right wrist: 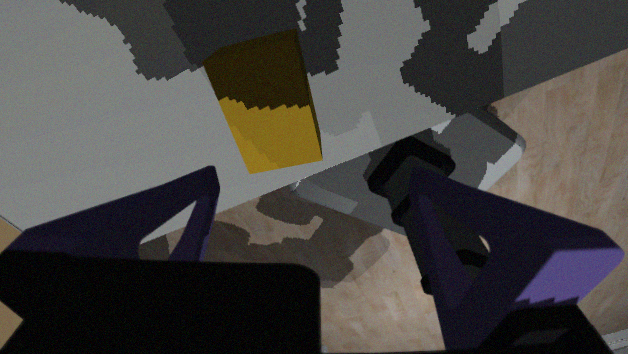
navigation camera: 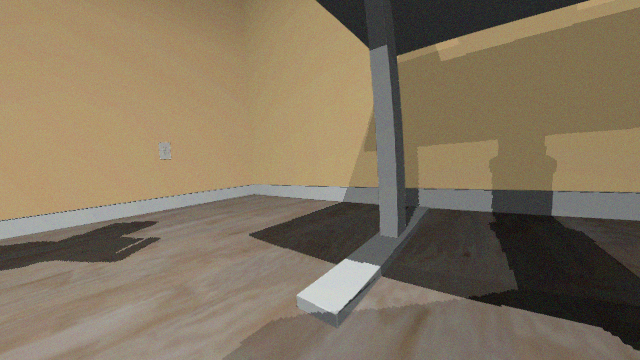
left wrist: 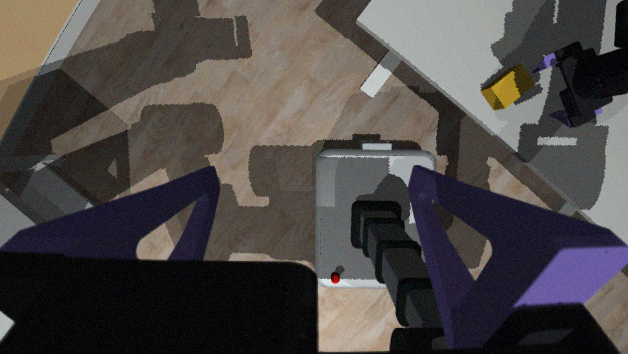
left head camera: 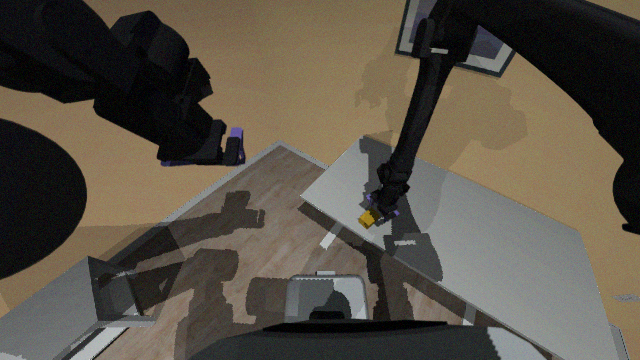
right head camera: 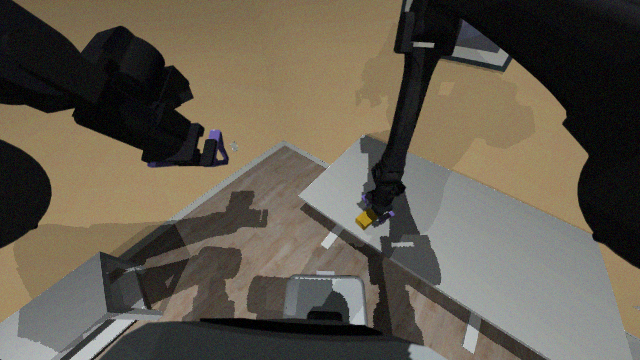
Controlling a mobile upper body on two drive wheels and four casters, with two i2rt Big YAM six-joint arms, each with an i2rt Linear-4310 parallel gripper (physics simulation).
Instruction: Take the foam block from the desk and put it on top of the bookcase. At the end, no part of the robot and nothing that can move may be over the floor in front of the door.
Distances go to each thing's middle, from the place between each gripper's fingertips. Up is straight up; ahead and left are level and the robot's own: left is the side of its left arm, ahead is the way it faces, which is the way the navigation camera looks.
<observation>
I see my right gripper 30 mm short of the yellow foam block (left wrist: 514,82), 10 mm to the right of it and 100 mm above it.
The yellow foam block lies 53 cm below my left hand, 44 cm to the right of it and 15 cm ahead of it.
</observation>
